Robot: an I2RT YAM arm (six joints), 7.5 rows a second.
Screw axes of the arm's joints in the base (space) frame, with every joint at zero. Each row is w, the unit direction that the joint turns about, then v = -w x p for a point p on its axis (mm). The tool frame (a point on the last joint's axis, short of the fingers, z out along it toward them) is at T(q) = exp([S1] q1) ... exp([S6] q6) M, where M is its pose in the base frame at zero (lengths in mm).
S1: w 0 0 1 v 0.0 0.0 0.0
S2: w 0 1 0 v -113.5 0.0 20.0
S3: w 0 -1 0 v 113.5 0.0 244.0
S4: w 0 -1 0 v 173.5 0.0 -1.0
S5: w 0 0 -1 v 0.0 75.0 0.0
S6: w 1 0 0 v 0.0 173.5 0.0
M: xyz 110.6 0.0 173.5 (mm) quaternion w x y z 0.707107 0 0.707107 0
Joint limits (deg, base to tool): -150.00..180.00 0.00..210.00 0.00..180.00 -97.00..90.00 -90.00..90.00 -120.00..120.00
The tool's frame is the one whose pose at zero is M.
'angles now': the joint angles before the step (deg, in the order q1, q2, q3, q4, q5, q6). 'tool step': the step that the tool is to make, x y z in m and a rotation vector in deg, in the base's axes. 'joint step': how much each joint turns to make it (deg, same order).
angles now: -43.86 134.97 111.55 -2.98 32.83 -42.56
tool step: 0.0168 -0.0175 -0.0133 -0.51 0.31 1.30
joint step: -0.15 7.14 9.46 -1.46 -1.05 -1.37
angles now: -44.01 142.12 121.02 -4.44 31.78 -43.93
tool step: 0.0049 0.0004 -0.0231 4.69 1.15 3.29
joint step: 0.15 2.49 1.12 -3.19 -3.98 0.94
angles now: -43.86 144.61 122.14 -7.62 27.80 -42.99
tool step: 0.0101 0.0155 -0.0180 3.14 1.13 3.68
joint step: 1.68 0.30 -2.38 -0.41 -2.50 0.28
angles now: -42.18 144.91 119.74 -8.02 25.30 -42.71
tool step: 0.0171 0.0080 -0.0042 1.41 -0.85 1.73
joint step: 1.67 2.54 4.17 -2.53 -0.95 1.45
